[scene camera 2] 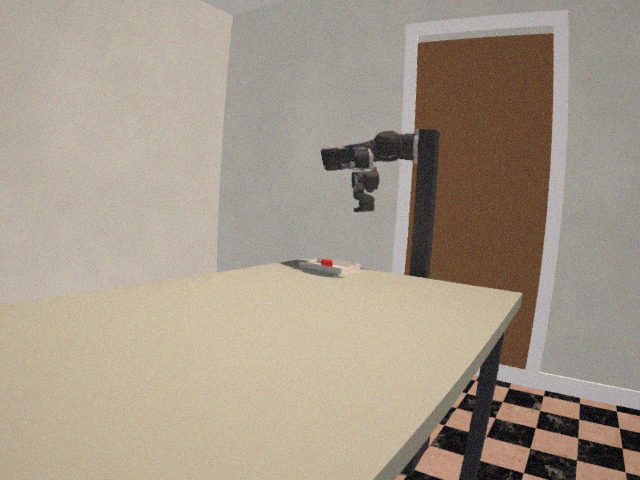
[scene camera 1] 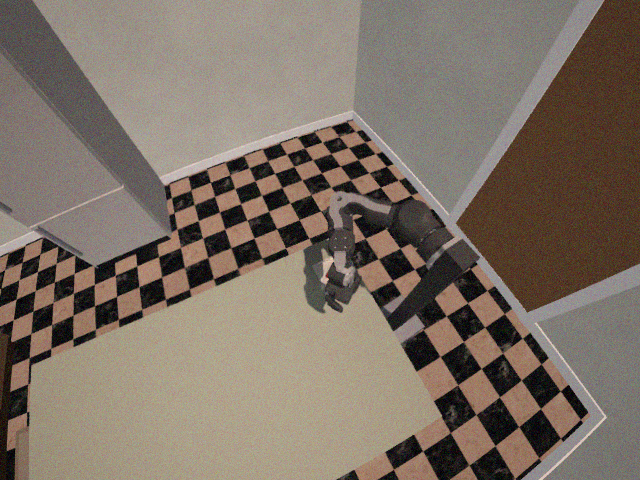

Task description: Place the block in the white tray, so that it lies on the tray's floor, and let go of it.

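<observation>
The red block is in the white tray. In scene camera 2 its upper part shows over the tray's near wall, and its lower edge is hidden. In scene camera 1 a sliver of the block shows beside the arm, which hides much of the tray. My gripper is open and hangs high above the tabletop, well clear of the block. In scene camera 2 it appears above and to the right of the block.
The tray stands near the far edge of the pale table. The arm's dark post stands beyond the table's edge, in front of the brown door. A grey cabinet stands at the left in scene camera 1.
</observation>
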